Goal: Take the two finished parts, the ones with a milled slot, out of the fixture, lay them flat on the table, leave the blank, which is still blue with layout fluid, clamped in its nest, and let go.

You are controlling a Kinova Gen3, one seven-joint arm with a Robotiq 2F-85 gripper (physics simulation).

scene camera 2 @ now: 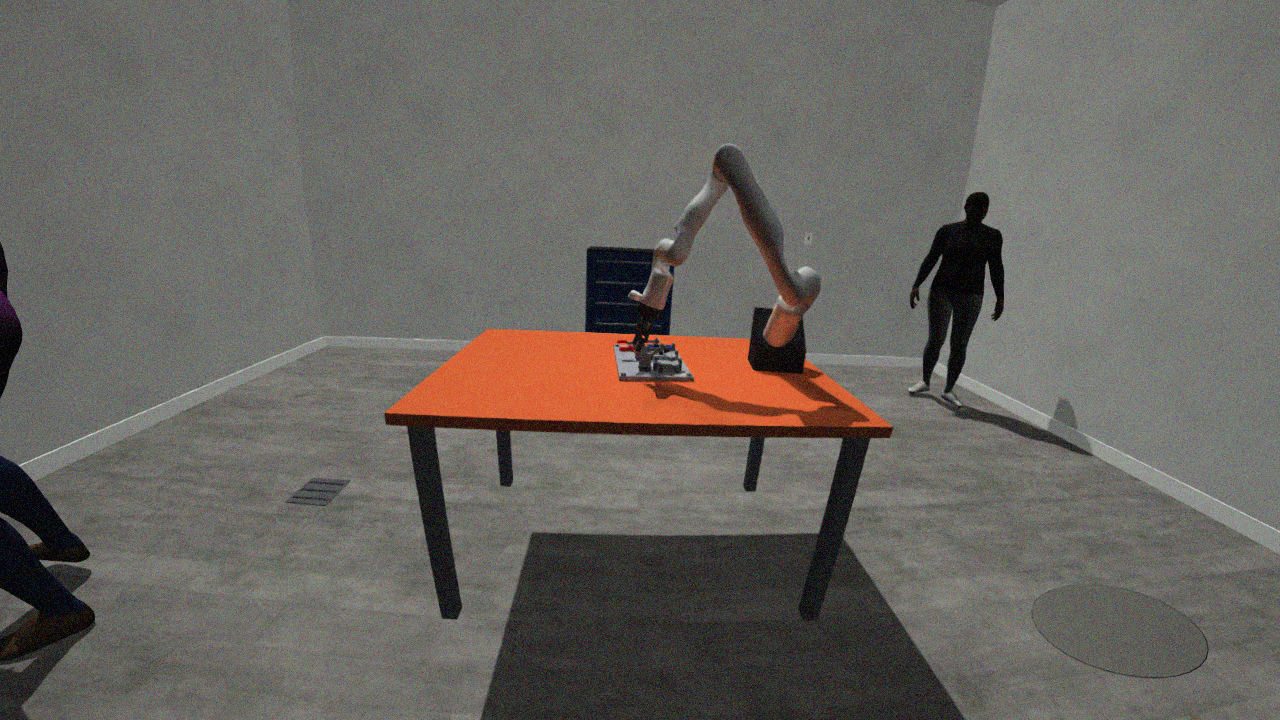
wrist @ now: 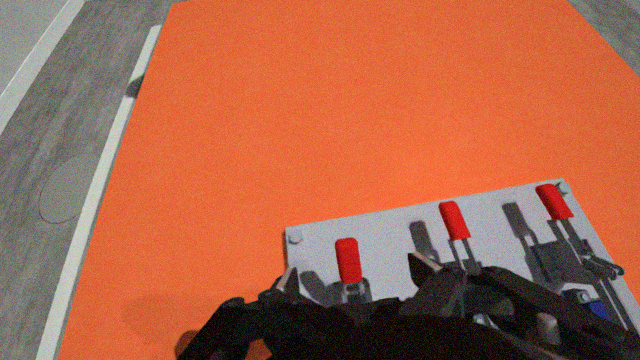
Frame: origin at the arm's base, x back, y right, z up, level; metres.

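Where they show: gripper, between the fingertips: (scene camera 2: 636, 348) (wrist: 353, 273); arm's base, origin of its link: (scene camera 2: 776, 335).
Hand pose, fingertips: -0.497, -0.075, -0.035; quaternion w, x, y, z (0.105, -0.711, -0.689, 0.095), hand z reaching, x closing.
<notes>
Things, the pixels of their top centre, and the offset from my fingertips, as dx, dy, dz. "spot": a spot on its surface instead. Level surfaces: height alone.
- left red clamp handle, centre of its top: (wrist: 349, 262) -0.008, -0.002, +0.009
- middle red handle, centre of its top: (wrist: 457, 221) -0.026, +0.108, -0.028
- right red handle, a spot on its surface: (wrist: 554, 202) spot: -0.028, +0.213, -0.034
- blue blank, a spot on its surface: (wrist: 599, 309) spot: +0.073, +0.224, -0.054
- orange table, height of its surface: dz -0.085
My gripper (scene camera 2: 639, 347) (wrist: 353, 273) is open and empty, low over the fixture plate (scene camera 2: 629, 368) (wrist: 482, 217). In the wrist view the left red clamp handle (wrist: 348, 254) shows between the fingertips; I cannot tell whether they touch it. The middle red handle (wrist: 455, 221) and right red handle (wrist: 554, 202) stand to the right. A corner of the blue blank (wrist: 599, 309) shows in its nest by the right clamp. The two slotted parts are hidden behind my gripper in the wrist view and too small to make out in the scene view.
The orange table (scene camera 2: 537, 385) (wrist: 325, 110) extends around the fixture. A black box (scene camera 2: 776, 353) stands by the arm's base. A dark blue slatted panel (scene camera 2: 617, 286) stands behind the table. A person in black (scene camera 2: 966, 259) stands at the right; part of another shows at the left edge.
</notes>
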